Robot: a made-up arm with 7 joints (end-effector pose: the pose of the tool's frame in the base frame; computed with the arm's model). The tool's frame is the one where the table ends.
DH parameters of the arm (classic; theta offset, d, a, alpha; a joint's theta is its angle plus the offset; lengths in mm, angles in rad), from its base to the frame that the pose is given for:
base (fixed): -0.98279 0 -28.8 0
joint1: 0.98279 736 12 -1.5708
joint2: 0 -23 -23 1.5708
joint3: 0 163 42 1.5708
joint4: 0 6 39 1.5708
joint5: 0 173 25 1.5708
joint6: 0 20 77 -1.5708
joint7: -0.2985 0 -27.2 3.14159
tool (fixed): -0.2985 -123 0 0
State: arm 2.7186 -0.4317 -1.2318 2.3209 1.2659 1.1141 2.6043
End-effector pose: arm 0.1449 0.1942 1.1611 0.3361 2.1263 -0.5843
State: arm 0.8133 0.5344 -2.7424 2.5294 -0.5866 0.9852 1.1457
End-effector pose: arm 0.0746 -0.0451 1.1874 1.8975 1.9288 1.4474
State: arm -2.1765 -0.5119 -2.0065 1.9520 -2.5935 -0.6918 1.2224
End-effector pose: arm -0.1775 0.3294 0.8065 -1.3575 1.1995 -2.2702
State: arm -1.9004 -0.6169 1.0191 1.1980 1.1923 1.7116 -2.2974
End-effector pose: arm 0.2371 -0.0646 0.8188 0.1098 -0.7388 1.2994
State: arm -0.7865 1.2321 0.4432 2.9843 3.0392 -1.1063 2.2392
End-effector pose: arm 0.2275 -0.2233 0.6619 -0.2499 -0.6876 0.1321
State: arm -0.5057 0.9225 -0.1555 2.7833 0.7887 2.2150 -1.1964
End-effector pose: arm 0.2819 -0.1104 0.8097 0.6581 -0.2479 0.9078
